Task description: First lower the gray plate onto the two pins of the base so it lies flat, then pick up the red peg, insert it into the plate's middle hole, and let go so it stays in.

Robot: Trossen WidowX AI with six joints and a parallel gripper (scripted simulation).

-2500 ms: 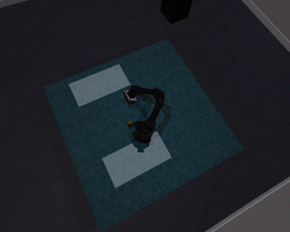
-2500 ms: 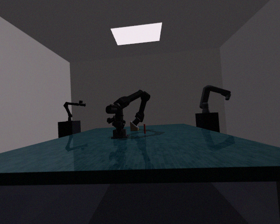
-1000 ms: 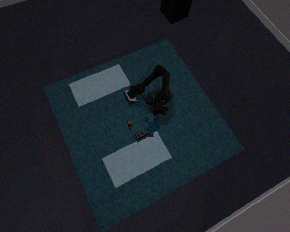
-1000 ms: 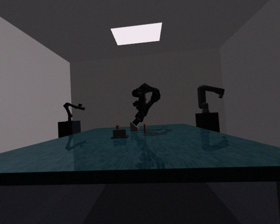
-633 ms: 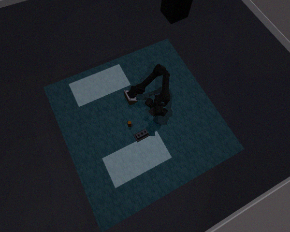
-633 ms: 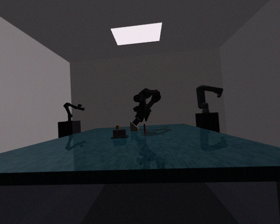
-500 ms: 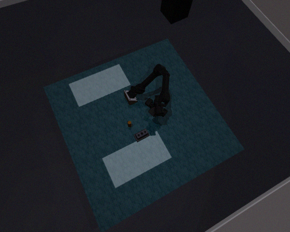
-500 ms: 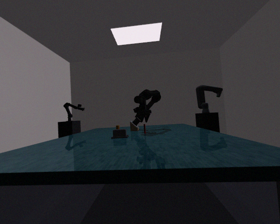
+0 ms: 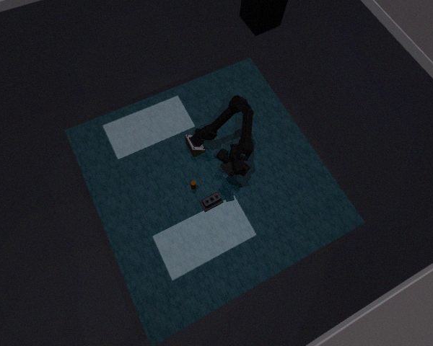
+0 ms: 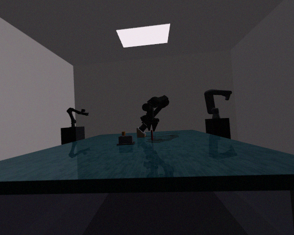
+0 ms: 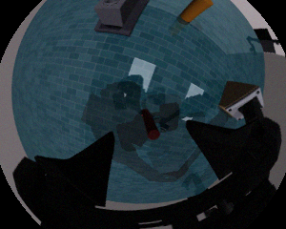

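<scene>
Right now the red peg is 3 cm below my gripper tip. From my gripper tip the other things lie so: gray plate: 19 cm to the right, 10 cm ahead, 3 cm below; then dark flat base: 19 cm to the right, 10 cm ahead, 6 cm below; then orange cylinder: 23 cm to the right, 3 cm below, 2 cm behind.
</scene>
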